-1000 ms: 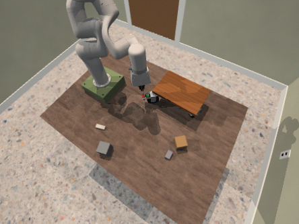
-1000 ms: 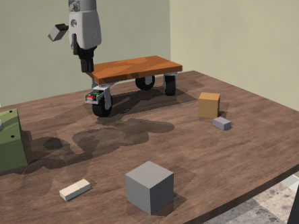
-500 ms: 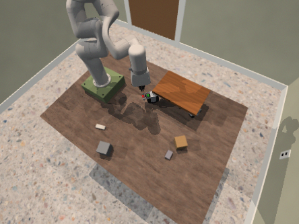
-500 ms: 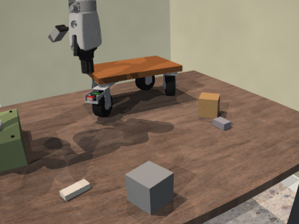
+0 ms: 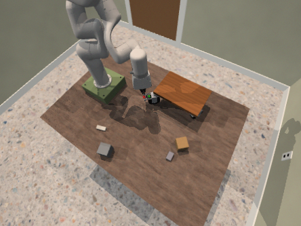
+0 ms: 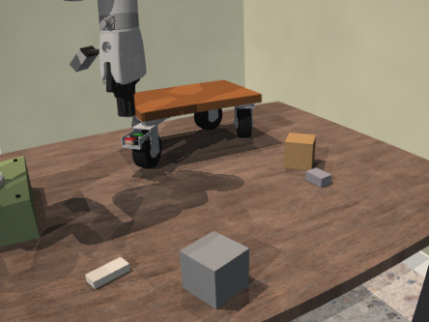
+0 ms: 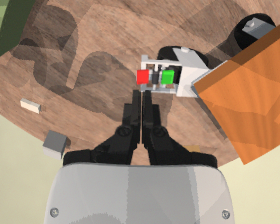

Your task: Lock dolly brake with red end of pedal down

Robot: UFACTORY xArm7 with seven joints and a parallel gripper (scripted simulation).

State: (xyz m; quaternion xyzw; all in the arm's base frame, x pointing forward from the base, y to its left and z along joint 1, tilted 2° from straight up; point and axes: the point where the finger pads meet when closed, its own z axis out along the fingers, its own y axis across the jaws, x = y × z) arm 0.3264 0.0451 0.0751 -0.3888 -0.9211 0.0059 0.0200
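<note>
My hand is 1 cm short of the brake pedal, 1 cm to the right of it and 8 cm above it. Round my hand: tan cube (34 cm ahead, 11 cm to the right, 13 cm below); cream flat block (12 cm behind, 30 cm to the right, 15 cm below); grey cube (39 cm to the right, 13 cm below).
</note>
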